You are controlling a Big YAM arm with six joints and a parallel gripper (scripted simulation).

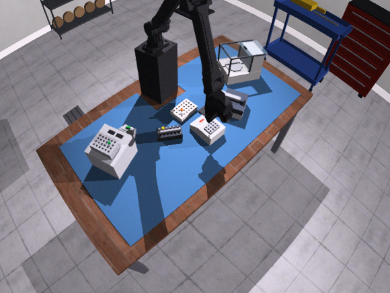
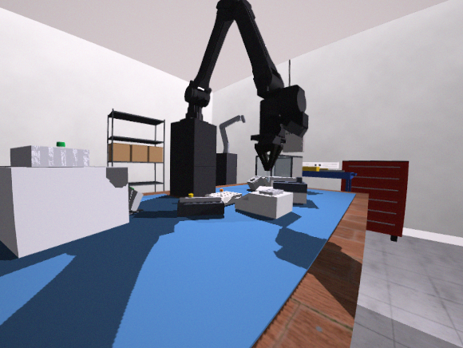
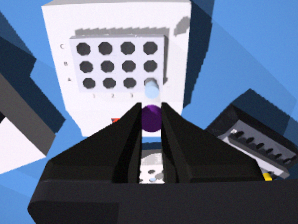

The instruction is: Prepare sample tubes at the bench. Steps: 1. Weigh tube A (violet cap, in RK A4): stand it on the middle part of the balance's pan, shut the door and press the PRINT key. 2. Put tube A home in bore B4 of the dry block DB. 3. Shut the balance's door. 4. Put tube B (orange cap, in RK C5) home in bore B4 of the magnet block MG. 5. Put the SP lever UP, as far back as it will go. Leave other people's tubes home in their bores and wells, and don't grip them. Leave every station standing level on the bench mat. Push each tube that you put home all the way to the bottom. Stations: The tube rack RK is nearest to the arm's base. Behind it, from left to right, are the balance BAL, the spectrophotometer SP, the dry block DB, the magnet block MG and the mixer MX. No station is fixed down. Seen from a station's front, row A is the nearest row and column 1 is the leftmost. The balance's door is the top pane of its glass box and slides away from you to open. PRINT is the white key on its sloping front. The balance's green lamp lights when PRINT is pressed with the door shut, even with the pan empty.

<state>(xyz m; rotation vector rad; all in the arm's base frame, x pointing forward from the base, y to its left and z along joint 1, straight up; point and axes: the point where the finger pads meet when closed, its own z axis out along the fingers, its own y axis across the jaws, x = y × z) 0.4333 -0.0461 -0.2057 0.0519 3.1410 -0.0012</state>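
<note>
Right now the dry block is 11 cm below my hand, 3 cm to the left of it and 3 cm behind it. The rest, counted from my hand: magnet block MG 15 cm behind, 13 cm to the right, 12 cm below; then tube rack RK 21 cm behind, 12 cm below, 3 cm to the left; then violet-capped tube 2 cm below.
</note>
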